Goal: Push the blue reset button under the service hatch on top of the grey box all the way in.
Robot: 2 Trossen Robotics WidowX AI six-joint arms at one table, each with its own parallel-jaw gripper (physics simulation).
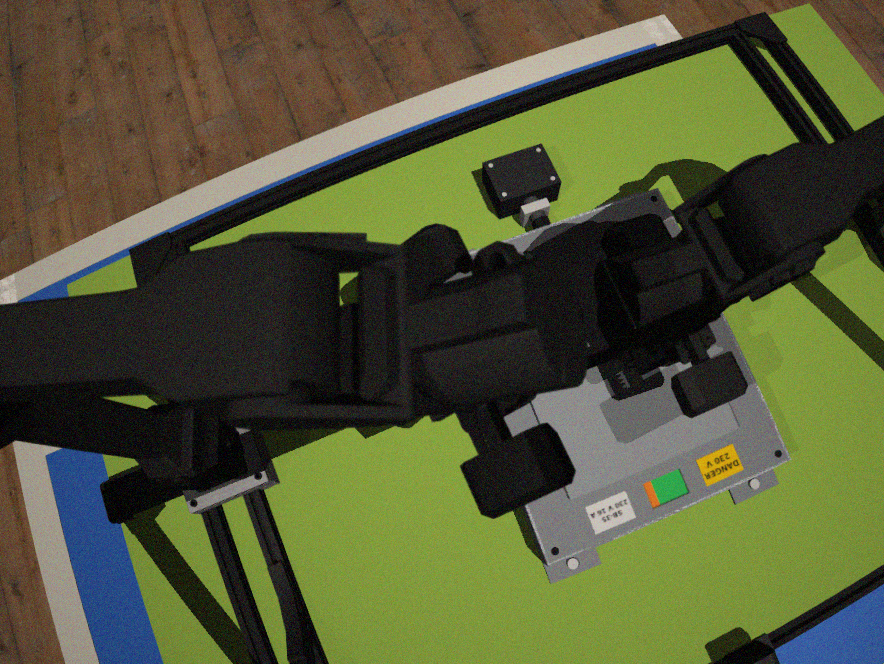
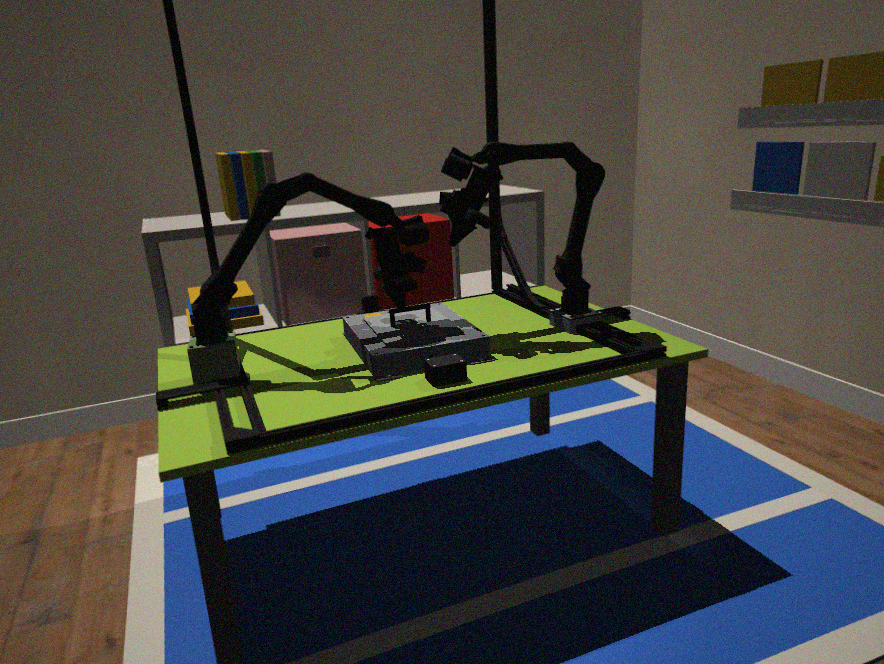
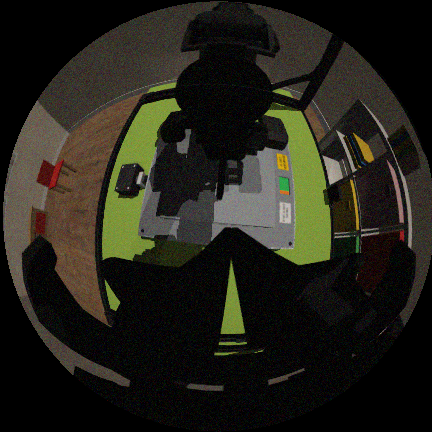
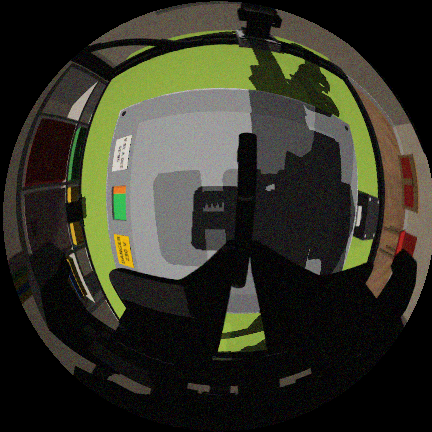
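The grey box (image 1: 565, 527) (image 2: 387, 359) (image 3: 225, 238) (image 4: 225, 100) stands on the green table (image 1: 374, 560). Its service hatch (image 1: 571, 422) (image 3: 250, 207) (image 4: 177, 137) lies flat and closed on top, so the blue button is hidden. My right gripper (image 2: 397, 299) (image 4: 241, 245) is low over the hatch and shut on its black handle bar (image 4: 246, 169). My left gripper (image 2: 457, 227) (image 3: 230, 233) is shut and empty, hanging high above the box.
A small black block (image 1: 521, 178) (image 2: 445, 369) (image 3: 128, 179) sits against one side of the box. A green indicator (image 1: 669, 488) and a yellow danger label (image 1: 719, 464) mark the box's front strip. A black frame rail (image 1: 440, 132) runs round the table. A shelf unit (image 2: 308, 212) stands behind.
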